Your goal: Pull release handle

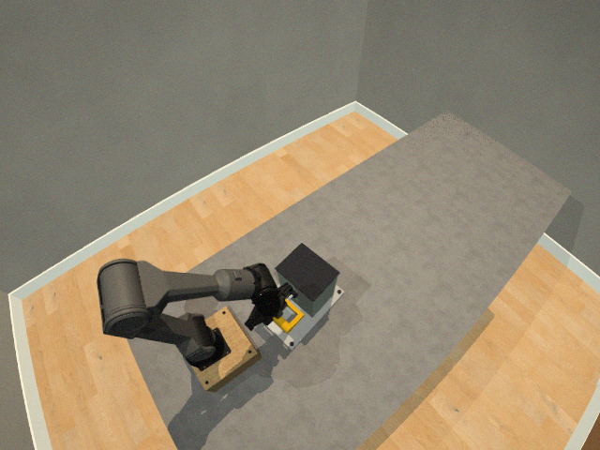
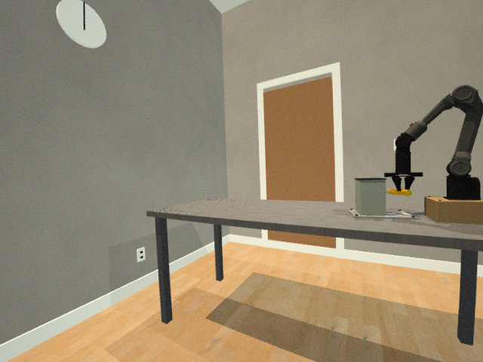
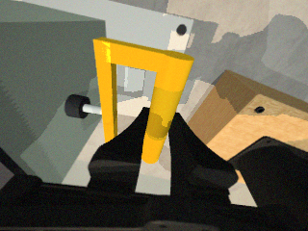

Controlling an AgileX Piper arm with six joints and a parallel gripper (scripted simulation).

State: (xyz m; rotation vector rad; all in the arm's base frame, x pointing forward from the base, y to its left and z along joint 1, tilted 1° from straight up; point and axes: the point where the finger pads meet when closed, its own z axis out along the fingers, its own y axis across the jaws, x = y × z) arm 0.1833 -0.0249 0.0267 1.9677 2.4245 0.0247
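Right now my hand is 50 mm short of the yellow release handle and 10 mm to the right of it. From my hand the other things lie so: light baseplate: 90 mm ahead, 20 mm to the left, 100 mm below.
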